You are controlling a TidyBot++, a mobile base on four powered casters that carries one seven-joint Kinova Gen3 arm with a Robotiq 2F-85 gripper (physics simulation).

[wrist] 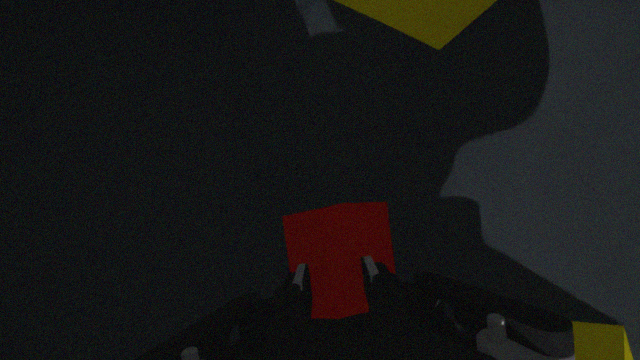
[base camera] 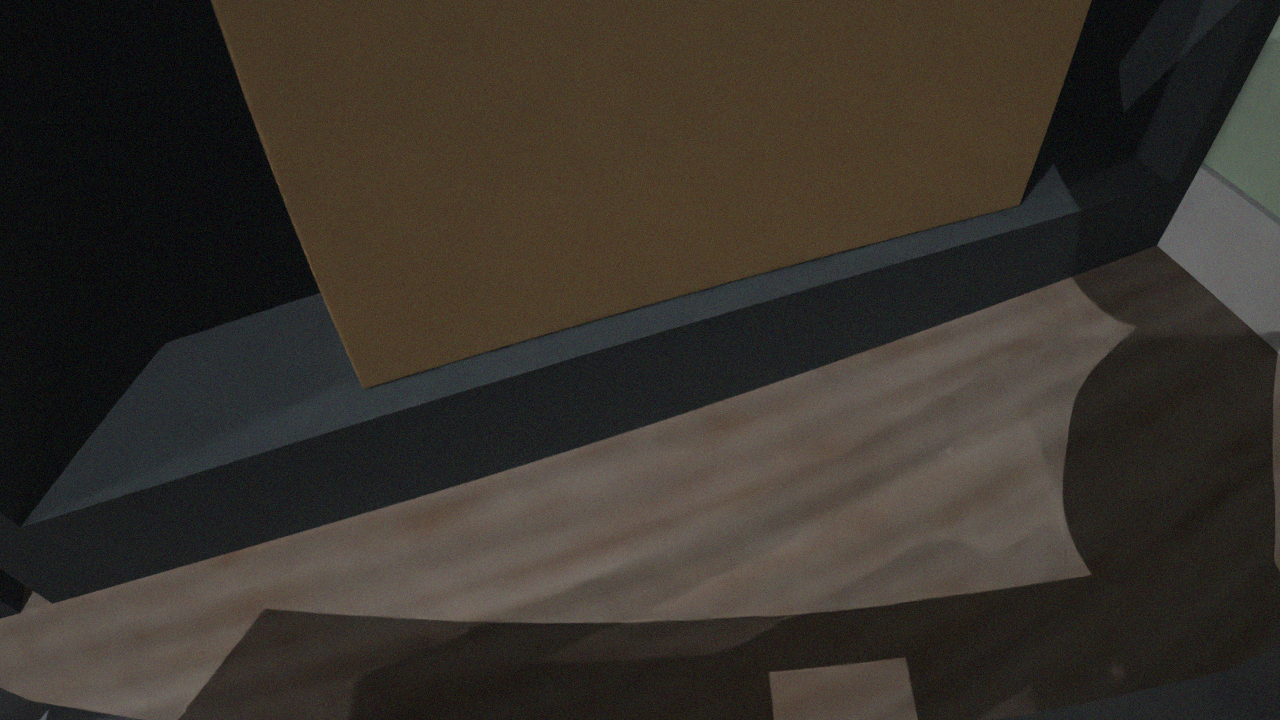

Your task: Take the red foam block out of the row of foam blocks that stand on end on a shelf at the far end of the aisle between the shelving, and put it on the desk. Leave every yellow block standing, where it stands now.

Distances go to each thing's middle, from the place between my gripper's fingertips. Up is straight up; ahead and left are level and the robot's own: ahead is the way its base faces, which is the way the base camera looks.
The red foam block (wrist: pixel 331 240) lies 10 mm below my hand and 10 mm ahead of it.
